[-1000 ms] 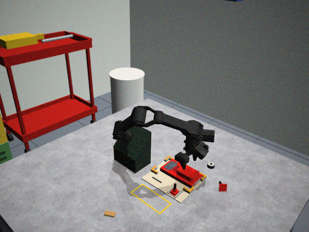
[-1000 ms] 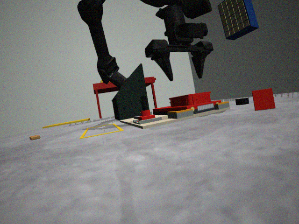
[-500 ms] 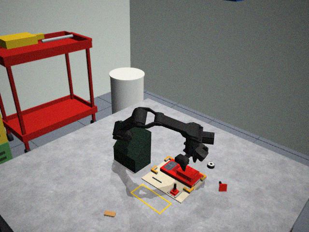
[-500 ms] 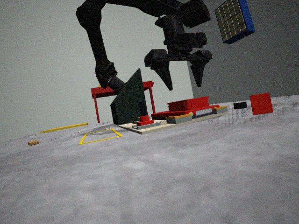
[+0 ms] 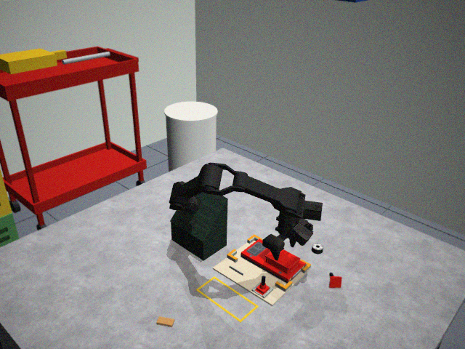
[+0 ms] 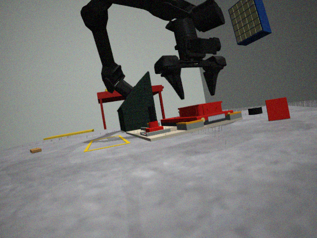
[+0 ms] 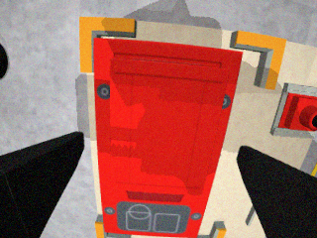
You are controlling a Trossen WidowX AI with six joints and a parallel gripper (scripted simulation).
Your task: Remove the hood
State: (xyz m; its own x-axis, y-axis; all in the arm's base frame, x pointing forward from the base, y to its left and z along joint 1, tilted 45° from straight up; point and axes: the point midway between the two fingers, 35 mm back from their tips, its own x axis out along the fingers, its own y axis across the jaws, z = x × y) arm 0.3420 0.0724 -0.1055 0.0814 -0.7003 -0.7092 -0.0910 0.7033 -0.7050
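My gripper tip is now 3 cm above the red hood. Round my gripper tip: black-and-white wheel (2 cm ahead, 17 cm to the left, 6 cm below); then baseplate (4 cm behind, 4 cm to the right, 6 cm below).
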